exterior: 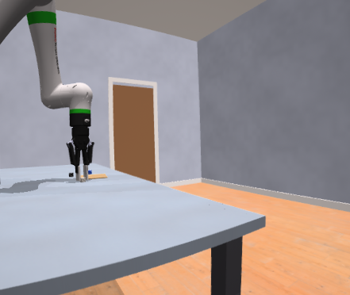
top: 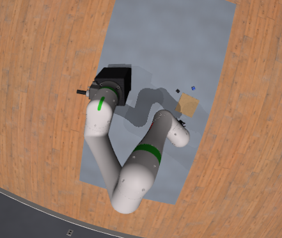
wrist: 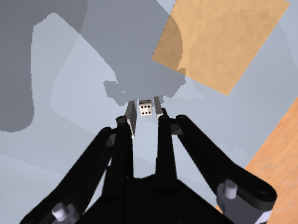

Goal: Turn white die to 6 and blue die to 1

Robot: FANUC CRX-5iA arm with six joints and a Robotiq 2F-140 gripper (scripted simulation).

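Now: hand 3 cm above the white die. The rest, counted from my hand: blue die 9 cm ahead, 26 cm to the left, 3 cm below; black die 1 cm behind, 21 cm to the left, 3 cm below; tan mat 8 cm ahead, 13 cm to the left, 4 cm below.
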